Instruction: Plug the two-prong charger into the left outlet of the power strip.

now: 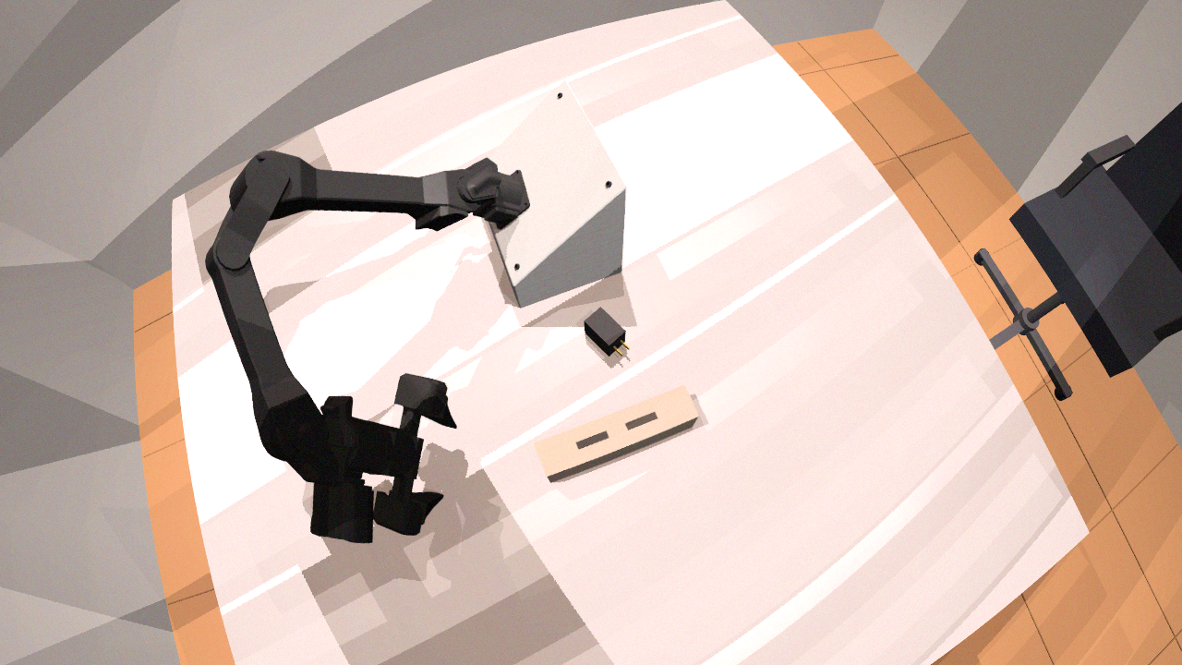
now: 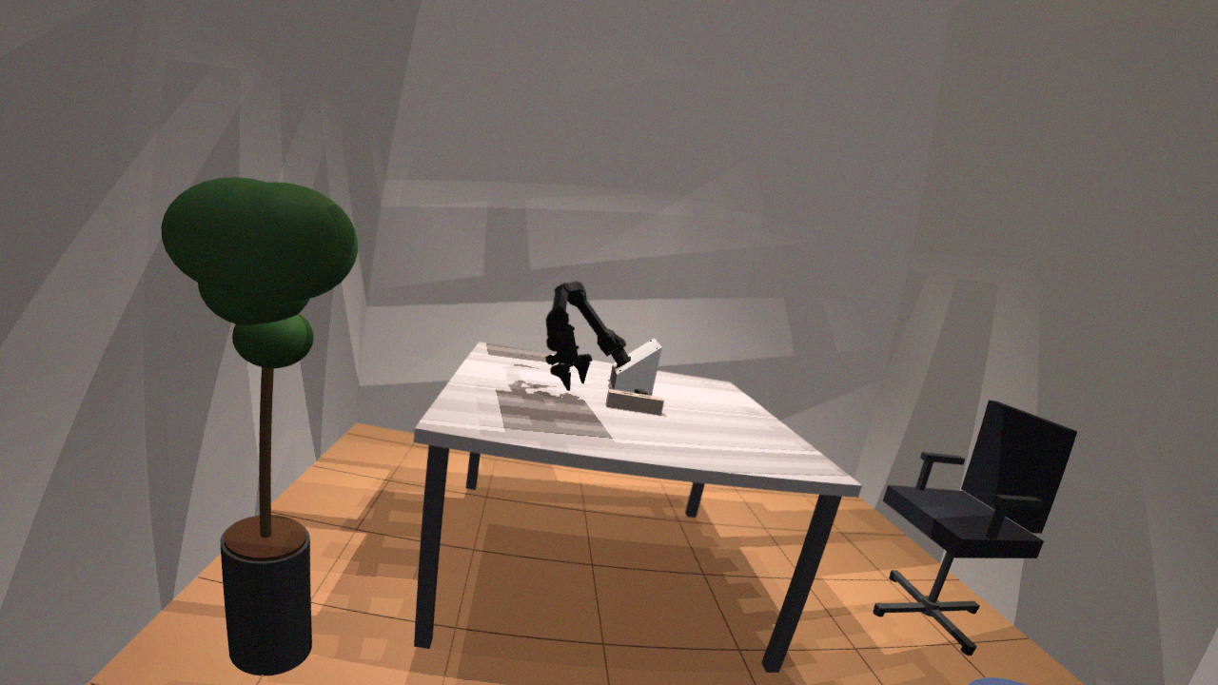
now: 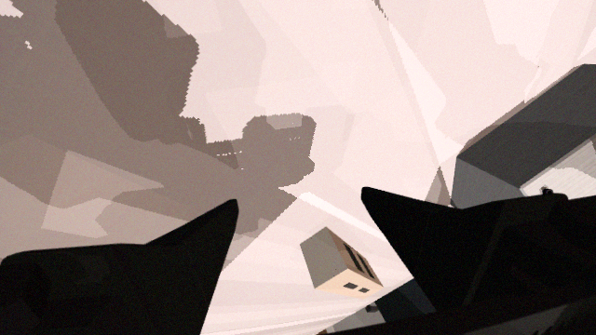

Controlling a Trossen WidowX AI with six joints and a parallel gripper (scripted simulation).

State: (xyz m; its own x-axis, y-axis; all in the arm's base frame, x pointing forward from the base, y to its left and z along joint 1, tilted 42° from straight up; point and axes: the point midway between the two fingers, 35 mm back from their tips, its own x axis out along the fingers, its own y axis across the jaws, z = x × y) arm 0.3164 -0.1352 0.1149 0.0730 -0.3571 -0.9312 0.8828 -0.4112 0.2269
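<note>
The black two-prong charger lies 11 cm behind my gripper tip, 25 cm to the left of it and 2 cm below it.
</note>
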